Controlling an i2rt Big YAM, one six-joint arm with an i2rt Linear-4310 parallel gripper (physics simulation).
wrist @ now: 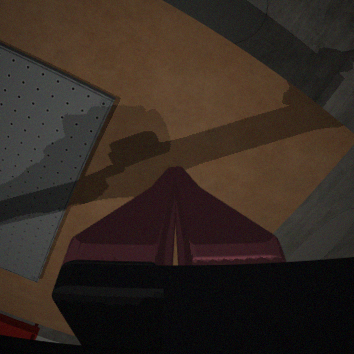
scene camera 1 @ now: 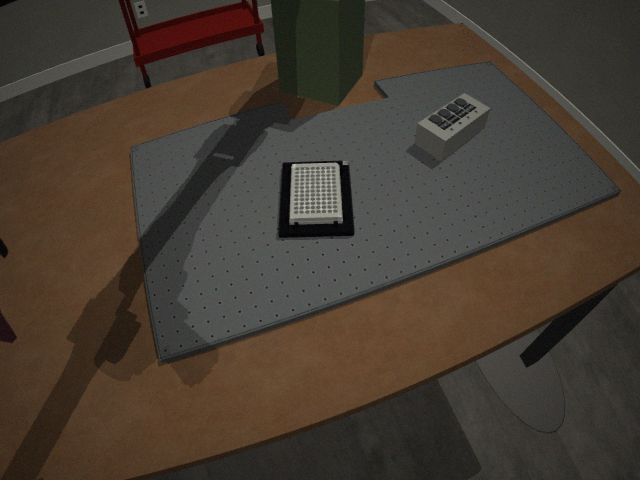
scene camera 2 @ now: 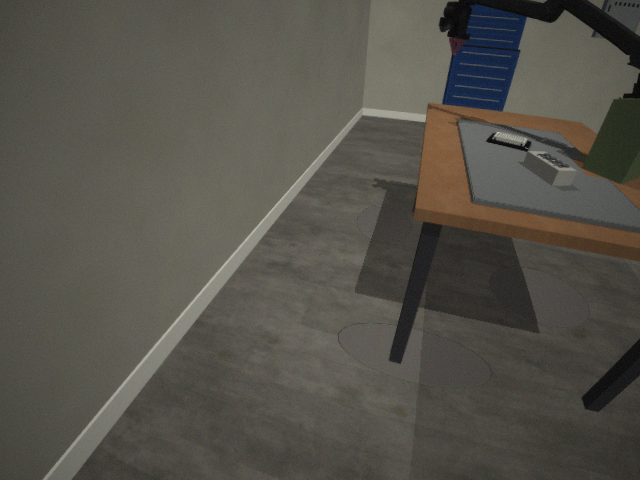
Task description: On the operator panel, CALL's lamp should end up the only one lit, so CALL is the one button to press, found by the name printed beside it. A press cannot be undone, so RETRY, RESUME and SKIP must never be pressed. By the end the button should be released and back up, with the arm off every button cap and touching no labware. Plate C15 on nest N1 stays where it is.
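Places are measured from the arm's base along level axes (x ahead, y left, z up), in centimetres.
Where they show: gripper, fingertip midpoint: (wrist: pixel 174 177) (scene camera 1: pixel 12 336) (scene camera 2: pixel 453 55).
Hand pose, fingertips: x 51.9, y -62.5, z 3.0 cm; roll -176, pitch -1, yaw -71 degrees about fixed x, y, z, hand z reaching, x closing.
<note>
After its pixels a point has its place.
The operator panel (scene camera 1: pixel 435 140) @(x 34.1, y 3.8, z -22.1 cm) (scene camera 2: pixel 562 177) @(x 30.9, y 20.0, z -23.1 cm) is a pale box on the pegboard, with four dark round caps in a row on top; the printed names are too small to read, and no lamp looks lit. The white well plate C15 (scene camera 1: pixel 315 191) @(x 32.0, y -21.4, z -23.5 cm) (scene camera 2: pixel 510 138) @(x 32.3, y -19.2, z -23.5 cm) sits on the black nest N1 (scene camera 1: pixel 316 230) @(x 38.2, y -25.0, z -24.8 cm) near the middle of the pegboard. My gripper (wrist: pixel 174 177) @(x 51.9, y -62.5, z 3.0 cm) (scene camera 2: pixel 455 53) @(x 51.9, y -62.5, z 3.0 cm) is shut and empty, its reddish fingers together and pointing down, high above the far end of the table, well away from panel and plate. A sliver of a finger shows at the left edge in scene camera 1.
The grey pegboard (scene camera 1: pixel 222 289) @(x 39.1, y -42.5, z -26.0 cm) (scene camera 2: pixel 491 191) @(x 56.0, y 28.9, z -25.9 cm) (wrist: pixel 30 125) @(x 37.1, y -43.8, z -26.1 cm) lies on the wooden table (scene camera 1: pixel 361 361) @(x 59.5, y -30.9, z -27.3 cm) (scene camera 2: pixel 439 170) @(x 67.8, y 12.4, z -27.3 cm) (wrist: pixel 200 65) @(x 53.3, y -66.7, z -27.3 cm). The green pedestal (scene camera 1: pixel 320 51) @(x 6.4, y -4.1, z -14.0 cm) (scene camera 2: pixel 615 139) @(x 6.5, y 3.4, z -13.9 cm) stands at the board's notched edge. A red cart (scene camera 1: pixel 199 33) and a blue cabinet (scene camera 2: pixel 480 77) stand beyond the table.
</note>
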